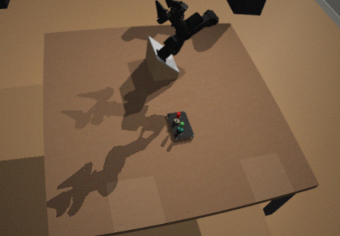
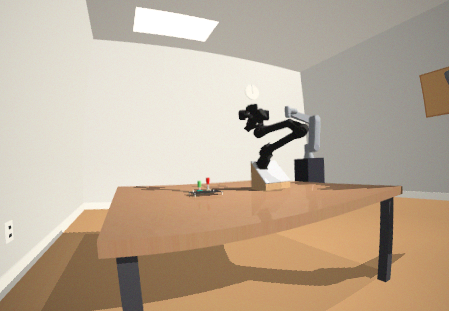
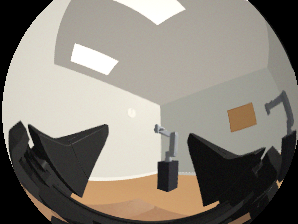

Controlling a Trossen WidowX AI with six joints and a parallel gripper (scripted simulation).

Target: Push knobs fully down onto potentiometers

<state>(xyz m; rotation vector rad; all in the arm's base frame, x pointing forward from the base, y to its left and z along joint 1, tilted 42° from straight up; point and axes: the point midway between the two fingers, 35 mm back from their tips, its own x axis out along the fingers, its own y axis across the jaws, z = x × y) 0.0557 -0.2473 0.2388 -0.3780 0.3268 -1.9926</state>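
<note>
Now: gripper tip 440 mm above the red knob, 360 mm short of it and 90 mm to the right of it. From my gripper tip the other things lie so: green knob (450 mm below, 410 mm ahead, 100 mm to the left).
</note>
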